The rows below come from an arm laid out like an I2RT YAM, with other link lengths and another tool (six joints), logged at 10 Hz.
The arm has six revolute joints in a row. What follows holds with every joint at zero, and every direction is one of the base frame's. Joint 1 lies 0.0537 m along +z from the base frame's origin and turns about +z. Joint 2 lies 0.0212 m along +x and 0.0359 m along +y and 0.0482 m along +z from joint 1 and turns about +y. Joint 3 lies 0.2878 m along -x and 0.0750 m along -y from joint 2 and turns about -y. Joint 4 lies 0.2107 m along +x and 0.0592 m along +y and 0.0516 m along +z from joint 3 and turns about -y. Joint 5 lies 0.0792 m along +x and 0.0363 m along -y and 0.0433 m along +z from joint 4 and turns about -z. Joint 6 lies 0.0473 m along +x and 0.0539 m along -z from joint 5 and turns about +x. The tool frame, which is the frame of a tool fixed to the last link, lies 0.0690 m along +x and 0.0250 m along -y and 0.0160 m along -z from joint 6; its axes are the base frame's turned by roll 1.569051, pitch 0.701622 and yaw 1.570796 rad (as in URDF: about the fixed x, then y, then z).
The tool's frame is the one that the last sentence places.
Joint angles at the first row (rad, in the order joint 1, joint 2, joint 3, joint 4, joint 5, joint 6):
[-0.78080, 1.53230, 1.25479, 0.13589, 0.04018, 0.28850]
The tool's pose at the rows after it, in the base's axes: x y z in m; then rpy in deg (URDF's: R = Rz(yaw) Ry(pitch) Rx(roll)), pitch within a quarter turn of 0, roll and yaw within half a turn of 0:
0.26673, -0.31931, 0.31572, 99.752, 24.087, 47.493
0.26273, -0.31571, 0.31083, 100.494, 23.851, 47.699
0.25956, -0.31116, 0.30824, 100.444, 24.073, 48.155
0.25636, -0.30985, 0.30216, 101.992, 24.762, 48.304
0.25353, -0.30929, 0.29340, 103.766, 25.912, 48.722
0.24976, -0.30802, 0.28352, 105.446, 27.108, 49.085
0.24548, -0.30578, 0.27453, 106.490, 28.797, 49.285
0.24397, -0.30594, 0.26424, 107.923, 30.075, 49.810
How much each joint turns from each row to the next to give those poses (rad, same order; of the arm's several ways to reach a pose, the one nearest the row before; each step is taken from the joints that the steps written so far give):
[0.00117, 0.00045, -0.01216, -0.00271, -0.00758, -0.00768]
[-0.00073, -0.01539, -0.02624, -0.00125, 0.00034, 0.00375]
[0.00084, -0.01934, -0.03099, 0.01277, -0.00673, -0.00504]
[0.00063, -0.00441, -0.01305, -0.01496, 0.01143, -0.01139]
[0.00009, 0.00013, -0.02039, -0.00548, 0.01029, -0.01991]
[0.00012, -0.00299, -0.03067, 0.00387, 0.01180, -0.02032]
[0.00211, -0.00835, -0.04215, 0.02152, 0.01441, -0.02785]
[0.00116, 0.00729, -0.02890, 0.01775, 0.01032, -0.02190]

